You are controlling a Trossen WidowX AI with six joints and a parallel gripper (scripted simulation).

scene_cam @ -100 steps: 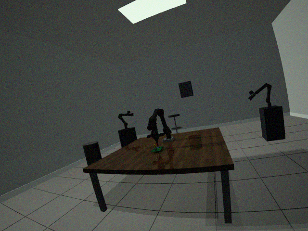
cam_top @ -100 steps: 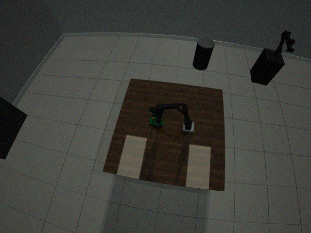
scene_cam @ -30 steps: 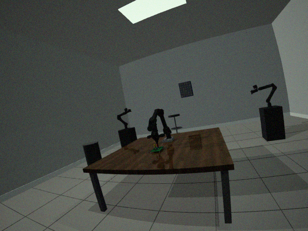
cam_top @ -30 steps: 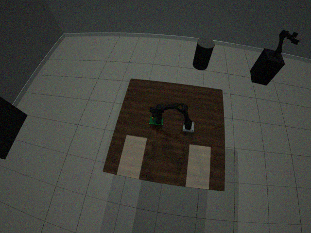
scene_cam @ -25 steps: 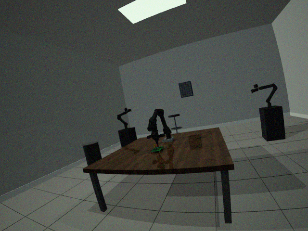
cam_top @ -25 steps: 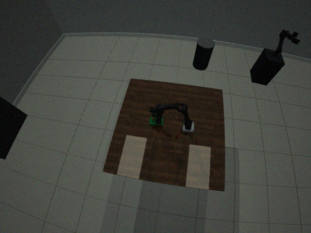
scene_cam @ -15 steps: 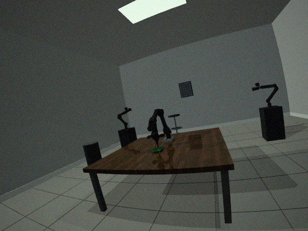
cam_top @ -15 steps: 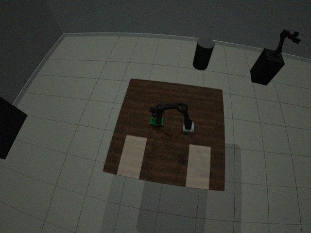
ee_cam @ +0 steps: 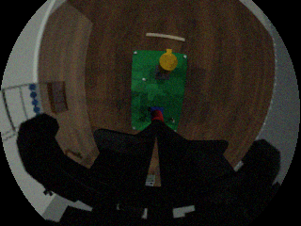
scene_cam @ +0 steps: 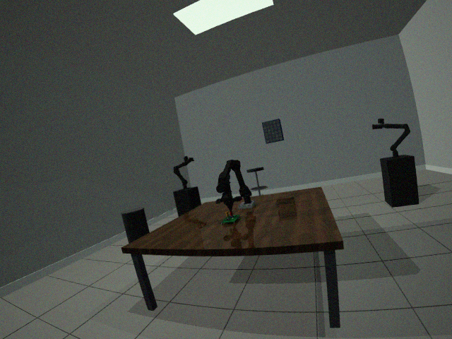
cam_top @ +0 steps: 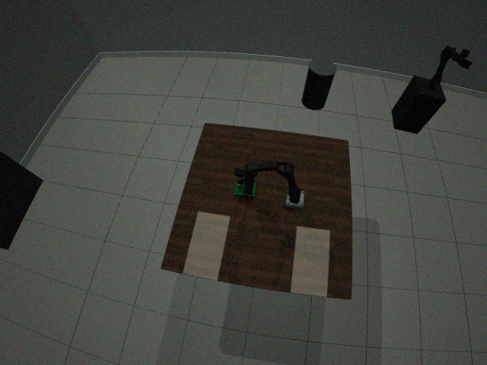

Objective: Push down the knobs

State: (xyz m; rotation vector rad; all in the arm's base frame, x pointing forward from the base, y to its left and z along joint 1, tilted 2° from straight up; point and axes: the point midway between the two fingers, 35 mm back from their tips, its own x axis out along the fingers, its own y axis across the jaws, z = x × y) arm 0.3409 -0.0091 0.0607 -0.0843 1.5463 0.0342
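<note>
My gripper tip is now 2 cm above the red knob. The rest, counted from my gripper tip: yellow knob: 8 cm ahead, 1 cm to the left.
</note>
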